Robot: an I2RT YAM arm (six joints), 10 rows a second.
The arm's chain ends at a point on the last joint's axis. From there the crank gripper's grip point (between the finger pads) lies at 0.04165 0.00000 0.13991 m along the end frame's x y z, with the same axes.
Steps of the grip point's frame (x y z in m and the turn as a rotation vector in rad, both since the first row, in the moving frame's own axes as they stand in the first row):
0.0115, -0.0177, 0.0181, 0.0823, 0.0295, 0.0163
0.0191, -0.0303, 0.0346, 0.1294, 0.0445, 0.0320
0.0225, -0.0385, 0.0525, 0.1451, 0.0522, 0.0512
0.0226, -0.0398, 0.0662, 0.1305, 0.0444, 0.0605
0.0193, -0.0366, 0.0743, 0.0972, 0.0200, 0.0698
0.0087, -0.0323, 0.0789, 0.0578, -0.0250, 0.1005
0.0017, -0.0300, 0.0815, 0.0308, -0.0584, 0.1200
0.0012, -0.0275, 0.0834, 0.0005, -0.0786, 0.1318
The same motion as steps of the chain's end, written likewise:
0.0073, -0.0070, 0.0198, 0.0823, 0.0295, 0.0163
0.0127, -0.0138, 0.0377, 0.1294, 0.0445, 0.0320
0.0148, -0.0208, 0.0562, 0.1451, 0.0522, 0.0512
0.0160, -0.0244, 0.0692, 0.1305, 0.0444, 0.0605
0.0161, -0.0261, 0.0757, 0.0972, 0.0200, 0.0698
0.0120, -0.0282, 0.0780, 0.0578, -0.0250, 0.1005
0.0100, -0.0302, 0.0793, 0.0308, -0.0584, 0.1200
0.0126, -0.0322, 0.0806, 0.0005, -0.0786, 0.1318

